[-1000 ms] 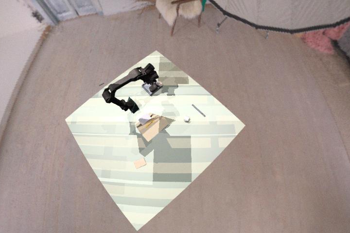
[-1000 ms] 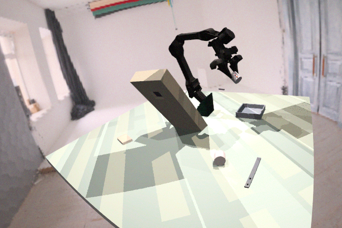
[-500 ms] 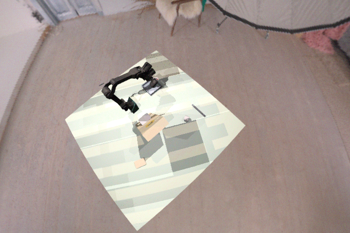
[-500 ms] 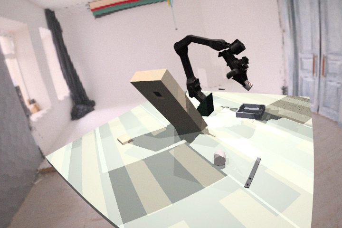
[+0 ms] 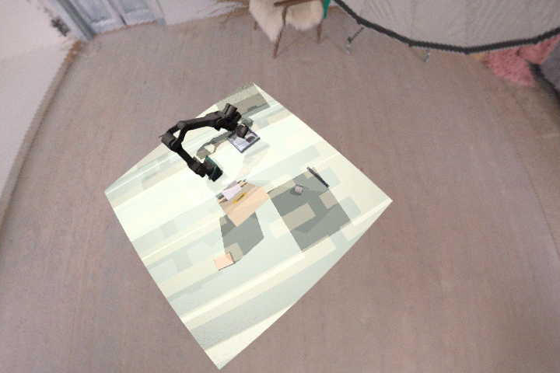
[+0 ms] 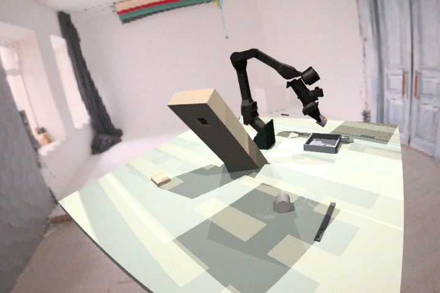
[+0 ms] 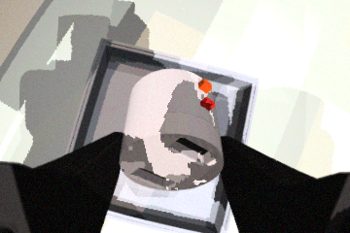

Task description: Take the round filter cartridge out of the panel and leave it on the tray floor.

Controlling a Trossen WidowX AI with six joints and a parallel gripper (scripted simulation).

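My gripper tip is right at the round filter cartridge. The rest, counted from my gripper tip: small tan block (41 cm ahead, 62 cm to the right, 12 cm below); grey tray (1 cm behind, 1 cm to the left, 11 cm below).
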